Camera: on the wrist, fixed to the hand. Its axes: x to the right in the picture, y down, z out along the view.
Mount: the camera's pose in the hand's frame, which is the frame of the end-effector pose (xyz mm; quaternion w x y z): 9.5 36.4 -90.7 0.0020 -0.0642 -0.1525 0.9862
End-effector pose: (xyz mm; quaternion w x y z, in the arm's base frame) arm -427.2 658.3 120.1 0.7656 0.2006 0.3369 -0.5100
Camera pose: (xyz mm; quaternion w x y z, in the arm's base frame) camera -419.7 725.7 49.1 0.5688 0.2057 -0.2812 0.7451
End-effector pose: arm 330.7 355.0 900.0 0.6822 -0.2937 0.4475 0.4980
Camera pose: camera 268.5 294.2 854.3 0.4404 -0.4729 -0.1545 -0.7473
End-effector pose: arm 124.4 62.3 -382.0 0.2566 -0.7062 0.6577 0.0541
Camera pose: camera 67.1 14.3 -318.3 0.0021 0.6390 0.6552 0.4031
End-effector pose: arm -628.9 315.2 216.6 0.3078 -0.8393 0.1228 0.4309
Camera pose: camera -581.6 230.9 233.9 0.4595 -0.1654 -0.7534 -0.4403
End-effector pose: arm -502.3 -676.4 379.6 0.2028 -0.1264 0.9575 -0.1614
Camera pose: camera -556.1 -622.6 441.7 0.2975 0.9064 0.1060 0.2804
